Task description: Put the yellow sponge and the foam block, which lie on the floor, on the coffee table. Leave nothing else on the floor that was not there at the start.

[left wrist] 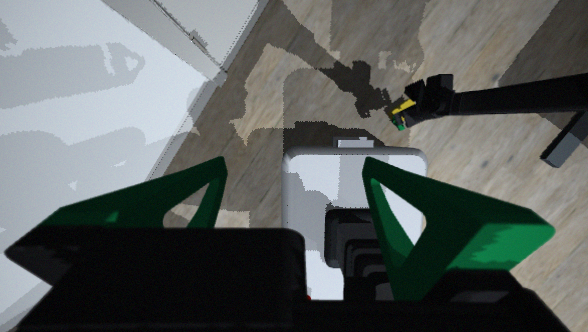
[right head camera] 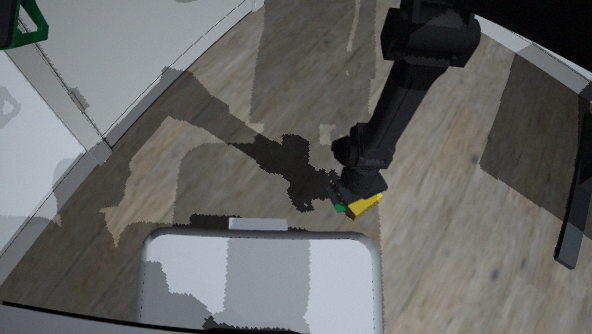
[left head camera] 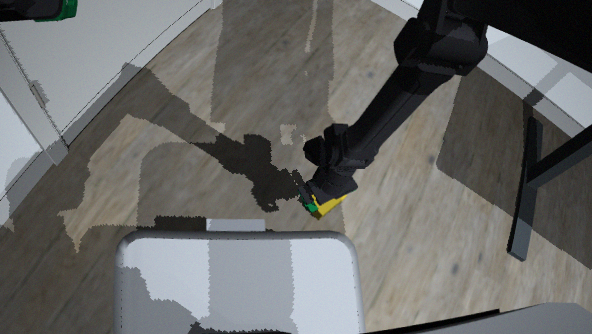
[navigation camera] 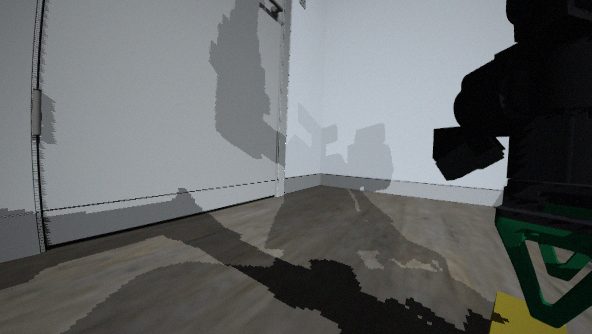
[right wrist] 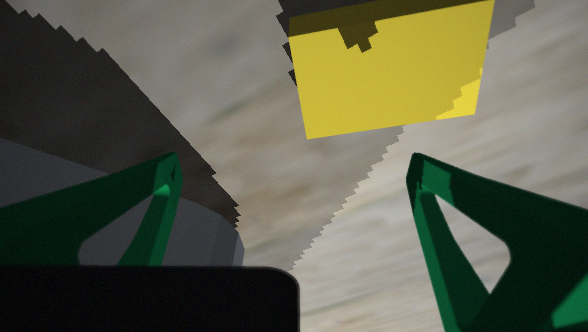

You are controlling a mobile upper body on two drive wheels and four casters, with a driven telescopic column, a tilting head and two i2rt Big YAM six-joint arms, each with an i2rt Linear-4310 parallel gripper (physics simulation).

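Frame: origin at the left arm's base, x ahead, y left, z up, level; metres.
Seen in the pictures: left gripper, fingertip midpoint: [left wrist: 294, 164] [right head camera: 11, 38] [left head camera: 26, 12]; right gripper, fingertip midpoint: [left wrist: 403, 116] [right head camera: 352, 200] [left head camera: 320, 199] [navigation camera: 552, 296] [right wrist: 294, 165].
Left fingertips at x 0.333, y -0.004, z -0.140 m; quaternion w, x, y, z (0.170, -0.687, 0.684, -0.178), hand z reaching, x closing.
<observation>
A point is followed by its place in that frame.
The yellow sponge [left head camera: 330, 206] @(x 0.448, y -0.501, z -0.909 m) [right head camera: 365, 206] @(x 0.449, y -0.502, z -0.910 m) [left wrist: 406, 106] @(x 0.494, y -0.499, z -0.909 m) [right wrist: 390, 75] @(x 0.478, y -0.496, z -0.910 m) [navigation camera: 510, 311] @(x 0.496, y -0.495, z -0.910 m) is a plain yellow block on the floor, partly hidden by my right gripper in the head views. My right gripper [right wrist: 294, 165] @(x 0.443, y -0.455, z -0.846 m) is open and low over the floor; in the right wrist view the sponge lies beyond its fingertips, towards the top, with nothing between the fingers. My left gripper [left wrist: 294, 164] @(x 0.333, y -0.004, z -0.140 m) is open and empty, high up at the left, with part of it at the top left of both head views. I cannot make out the foam block or a coffee table top.
The robot's pale base [left head camera: 250, 280] @(x 0.213, y -0.248, z -0.695 m) [right head camera: 270, 280] @(x 0.210, y -0.256, z -0.695 m) is close to the sponge. A dark furniture leg [left head camera: 522, 210] [right head camera: 572, 220] [left wrist: 565, 142] stands on the floor at the right. A door [navigation camera: 150, 100] @(x 0.814, y 0.176, z -0.597 m) and walls [navigation camera: 410, 90] @(x 1.411, y -0.918, z -0.311 m) bound the floor [left head camera: 410, 240] @(x 0.346, y -0.763, z -0.955 m).
</observation>
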